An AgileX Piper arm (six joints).
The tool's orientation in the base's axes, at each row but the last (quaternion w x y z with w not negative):
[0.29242 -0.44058 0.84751 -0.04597]
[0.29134 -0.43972 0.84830 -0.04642]
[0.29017 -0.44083 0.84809 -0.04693]
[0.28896 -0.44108 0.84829 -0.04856]
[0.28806 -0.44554 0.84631 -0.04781]
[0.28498 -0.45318 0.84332 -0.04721]
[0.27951 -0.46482 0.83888 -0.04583]
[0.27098 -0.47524 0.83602 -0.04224]
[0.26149 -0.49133 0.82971 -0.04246]
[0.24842 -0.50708 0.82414 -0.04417]
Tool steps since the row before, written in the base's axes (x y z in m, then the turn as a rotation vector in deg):
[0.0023 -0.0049 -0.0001 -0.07 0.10 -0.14]
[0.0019 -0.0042 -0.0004 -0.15 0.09 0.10]
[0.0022 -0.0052 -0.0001 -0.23 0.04 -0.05]
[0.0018 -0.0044 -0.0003 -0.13 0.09 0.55]
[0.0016 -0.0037 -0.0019 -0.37 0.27 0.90]
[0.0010 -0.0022 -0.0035 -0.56 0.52 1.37]
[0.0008 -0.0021 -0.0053 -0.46 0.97 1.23]
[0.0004 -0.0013 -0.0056 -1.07 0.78 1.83]
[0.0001 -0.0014 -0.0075 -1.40 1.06 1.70]
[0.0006 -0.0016 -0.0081 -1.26 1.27 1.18]
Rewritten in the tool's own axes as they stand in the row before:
[0.0028 -0.0046 0.0004 0.02 0.16 0.10]
[0.0026 -0.0038 0.0006 -0.05 0.13 -0.15]
[0.0031 -0.0047 0.0003 0.09 0.21 -0.07]
[0.0028 -0.0039 0.0004 -0.26 -0.04 -0.51]
[0.0030 -0.0027 0.0018 -0.45 0.13 -0.90]
[0.0028 -0.0008 0.0030 -0.77 0.25 -1.34]
[0.0036 0.0000 0.0045 -1.12 0.48 -1.09]
[0.0032 0.0008 0.0047 -0.96 0.65 -1.94]
[0.0041 0.0017 0.0062 -1.02 1.10 -1.93]
[0.0041 0.0014 0.0071 -1.06 1.25 -1.37]

